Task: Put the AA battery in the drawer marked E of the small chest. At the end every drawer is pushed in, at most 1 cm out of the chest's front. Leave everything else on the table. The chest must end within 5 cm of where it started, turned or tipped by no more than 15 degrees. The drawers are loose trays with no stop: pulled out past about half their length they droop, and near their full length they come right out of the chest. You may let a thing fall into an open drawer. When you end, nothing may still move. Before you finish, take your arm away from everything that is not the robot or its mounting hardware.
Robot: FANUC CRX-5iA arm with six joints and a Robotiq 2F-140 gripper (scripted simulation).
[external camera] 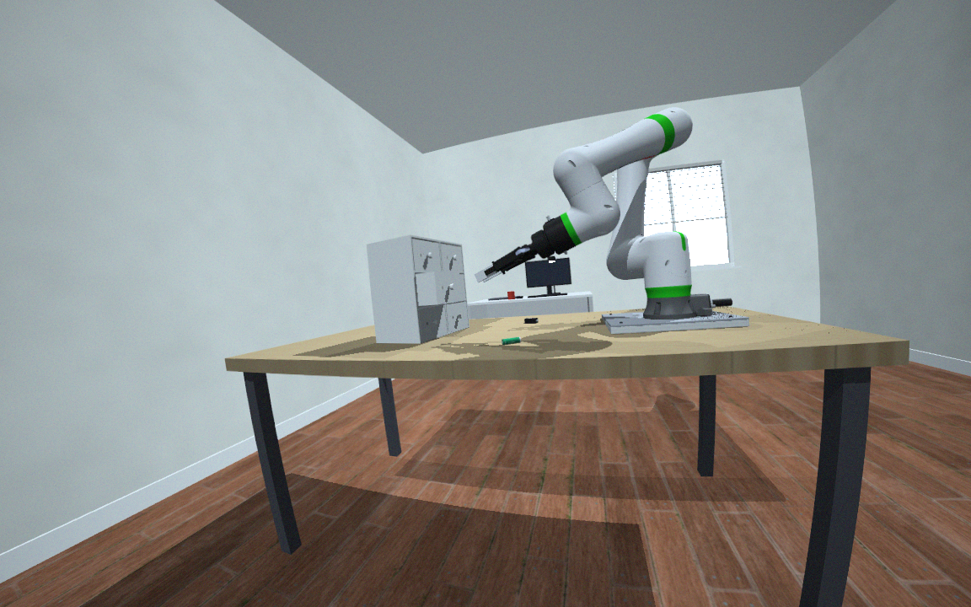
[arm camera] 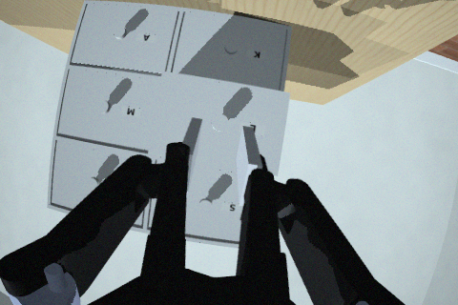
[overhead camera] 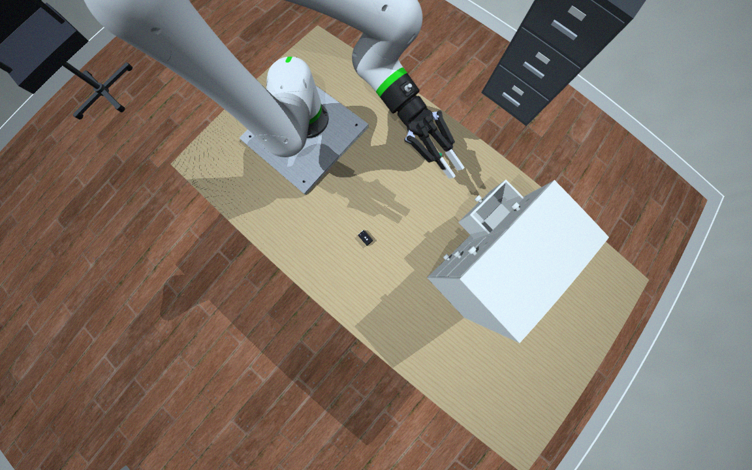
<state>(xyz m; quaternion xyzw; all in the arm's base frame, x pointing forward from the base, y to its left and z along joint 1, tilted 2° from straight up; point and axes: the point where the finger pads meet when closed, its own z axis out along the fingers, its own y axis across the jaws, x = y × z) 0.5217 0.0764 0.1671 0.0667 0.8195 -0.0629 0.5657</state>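
My gripper is now 7 cm past the green AA battery, 10 cm to the right of it and 18 cm above it. The rest, counted from my hand: black block (9 cm behind, 29 cm to the right, 18 cm below).
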